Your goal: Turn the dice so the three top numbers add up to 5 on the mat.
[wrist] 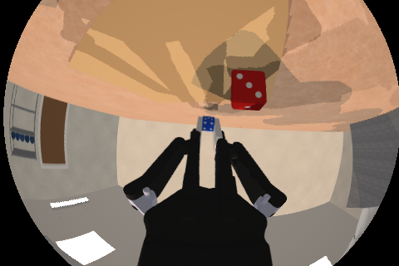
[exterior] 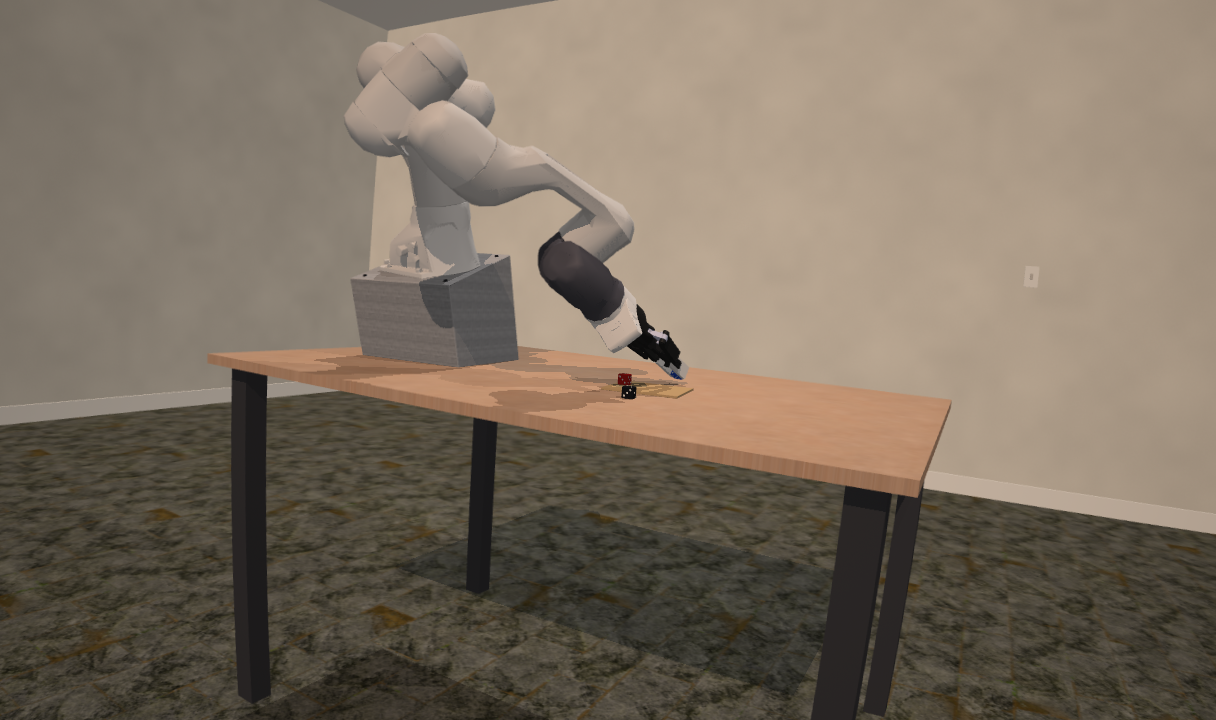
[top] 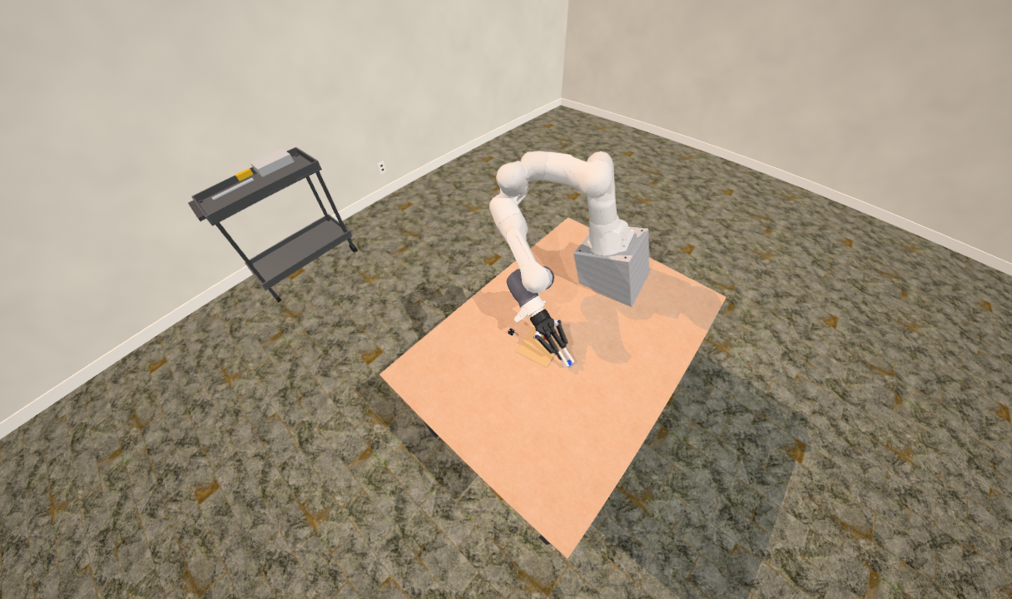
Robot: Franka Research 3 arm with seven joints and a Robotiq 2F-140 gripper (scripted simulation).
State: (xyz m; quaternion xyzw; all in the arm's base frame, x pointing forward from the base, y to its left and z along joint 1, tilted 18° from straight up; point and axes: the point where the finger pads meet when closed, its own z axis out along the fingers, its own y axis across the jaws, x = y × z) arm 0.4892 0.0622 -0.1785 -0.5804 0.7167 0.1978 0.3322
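Now: the tan mat 12 cm to the right of my hand and 4 cm below it. Round my hand: blue die 1 cm ahead, 2 cm to the left, 2 cm below; then black die 2 cm ahead, 25 cm to the right, 3 cm below; then red die 5 cm behind, 12 cm to the right, 3 cm below.
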